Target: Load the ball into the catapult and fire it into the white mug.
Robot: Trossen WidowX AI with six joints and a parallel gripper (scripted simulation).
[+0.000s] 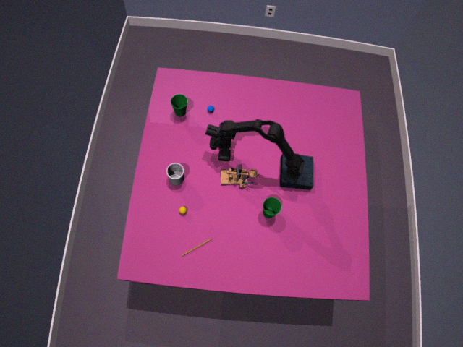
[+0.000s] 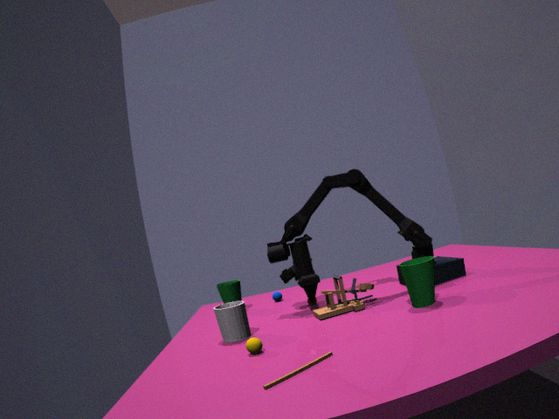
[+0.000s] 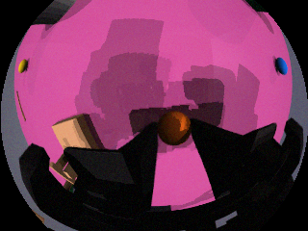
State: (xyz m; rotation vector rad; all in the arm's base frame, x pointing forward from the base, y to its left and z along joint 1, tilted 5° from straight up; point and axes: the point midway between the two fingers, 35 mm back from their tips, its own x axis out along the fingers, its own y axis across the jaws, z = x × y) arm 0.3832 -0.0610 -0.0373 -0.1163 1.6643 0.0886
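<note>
My gripper tip is now 14 cm to the right of the wooden catapult, 12 cm past it and 3 cm below it. The rest, counted from my gripper tip: orange ball (right at my gripper tip); then blue ball (25 cm to the right, 14 cm ahead); then white mug (22 cm ahead, 20 cm to the left, 1 cm above).
</note>
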